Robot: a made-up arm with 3 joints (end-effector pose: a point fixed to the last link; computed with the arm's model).
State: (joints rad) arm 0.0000 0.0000 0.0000
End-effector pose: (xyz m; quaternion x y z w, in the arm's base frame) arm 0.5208 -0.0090 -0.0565 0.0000 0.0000 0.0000 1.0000
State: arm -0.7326 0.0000 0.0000
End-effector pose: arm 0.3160 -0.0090 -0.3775 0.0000 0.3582 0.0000 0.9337
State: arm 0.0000 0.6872 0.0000
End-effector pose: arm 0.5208 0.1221 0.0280 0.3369 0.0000 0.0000 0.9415
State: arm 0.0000 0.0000 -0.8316
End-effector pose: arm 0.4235 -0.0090 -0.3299 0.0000 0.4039 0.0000 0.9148
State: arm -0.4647 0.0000 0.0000
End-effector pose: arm 0.4179 -0.0090 -0.2786 0.0000 0.2303 0.0000 0.9731
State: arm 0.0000 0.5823 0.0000
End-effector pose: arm 0.5208 0.1063 0.0096 0.2871 0.0000 0.0000 0.9579
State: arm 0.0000 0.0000 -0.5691
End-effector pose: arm 0.4786 -0.0090 -0.2538 0.0000 0.2807 0.0000 0.9598
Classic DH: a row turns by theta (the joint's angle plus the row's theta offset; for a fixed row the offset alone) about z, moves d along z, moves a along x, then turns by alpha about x. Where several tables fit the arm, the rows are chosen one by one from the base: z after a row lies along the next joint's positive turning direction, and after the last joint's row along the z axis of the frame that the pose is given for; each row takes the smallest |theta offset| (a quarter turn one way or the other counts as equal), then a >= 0, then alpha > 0; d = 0 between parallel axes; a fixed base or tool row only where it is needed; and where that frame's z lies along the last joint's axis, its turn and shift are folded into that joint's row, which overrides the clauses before.
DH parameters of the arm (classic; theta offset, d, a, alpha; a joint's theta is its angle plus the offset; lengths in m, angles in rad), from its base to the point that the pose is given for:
base (fixed): 0 0.0499 0 1.5708
joint 1: 1.5708 0.0616 0.119 1.5708
joint 2: 0 0.1625 -0.2519 -1.5708
joint 3: -1.5708 -0.0526 0.3583 -1.5708
tool (fixed): 0 0.0265 0 0

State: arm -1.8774 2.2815 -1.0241
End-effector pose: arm 0.3778 0.3165 -0.4593 0.8275 0.4139 -0.3761 0.0499
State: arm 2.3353 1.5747 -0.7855
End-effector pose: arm -0.4260 0.4247 0.2434 0.0074 -0.4938 0.7084 0.5042
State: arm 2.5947 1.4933 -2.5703
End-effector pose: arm 0.0361 0.4090 -0.1304 -0.5758 -0.0090 0.3602 0.7339
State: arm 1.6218 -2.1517 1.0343
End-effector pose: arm -0.0532 -0.0323 0.3705 -0.8423 -0.4611 -0.2548 0.1142
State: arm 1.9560 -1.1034 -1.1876
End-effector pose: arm 0.0524 -0.5506 0.4176 0.0005 -0.3192 -0.5241 0.7895
